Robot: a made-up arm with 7 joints.
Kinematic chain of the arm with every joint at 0, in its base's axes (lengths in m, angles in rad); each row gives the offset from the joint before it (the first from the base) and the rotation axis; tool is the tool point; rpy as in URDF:
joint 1: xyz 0 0 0.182 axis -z
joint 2: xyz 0 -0.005 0.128 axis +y
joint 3: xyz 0 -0.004 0.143 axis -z
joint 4: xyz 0 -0.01 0.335 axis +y
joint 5: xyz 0 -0.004 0.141 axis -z
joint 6: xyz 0 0 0.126 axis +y
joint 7: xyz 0 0 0.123 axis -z
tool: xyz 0 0 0 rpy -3.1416 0 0
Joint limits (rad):
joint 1: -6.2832..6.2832
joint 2: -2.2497..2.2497
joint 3: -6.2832..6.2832
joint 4: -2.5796..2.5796
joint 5: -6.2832..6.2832
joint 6: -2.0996..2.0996
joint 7: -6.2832..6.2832
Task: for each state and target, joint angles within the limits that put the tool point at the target. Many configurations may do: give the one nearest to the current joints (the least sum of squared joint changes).
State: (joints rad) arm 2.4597 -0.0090 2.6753 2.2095 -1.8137 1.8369 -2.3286
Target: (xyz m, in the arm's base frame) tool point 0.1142 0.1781 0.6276
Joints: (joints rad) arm 2.8109 -0.0467 2.9981 2.4114 -1.7640 1.9171 -2.3286
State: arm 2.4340 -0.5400 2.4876 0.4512 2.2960 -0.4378 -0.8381
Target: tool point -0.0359 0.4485 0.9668
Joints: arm 2.0138 -0.3434 2.2951 0.6490 2.2880 -0.5394 -0.8381
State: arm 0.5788 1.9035 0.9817 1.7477 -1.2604 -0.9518 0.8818
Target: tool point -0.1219 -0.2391 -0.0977
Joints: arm 0.8830 2.2497 0.4863 2.0302 -1.2868 -0.7298 0.8818
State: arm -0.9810 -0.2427 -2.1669 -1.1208 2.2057 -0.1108 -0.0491
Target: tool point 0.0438 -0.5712 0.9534
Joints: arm -1.4842 -0.7767 -2.0578 -0.2728 2.2261 -0.1138 -0.0491
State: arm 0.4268 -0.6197 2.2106 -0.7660 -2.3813 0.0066 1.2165
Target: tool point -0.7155 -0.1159 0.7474
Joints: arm -0.3461 -1.1180 2.2088 -0.4468 -2.3865 -0.0638 1.2165
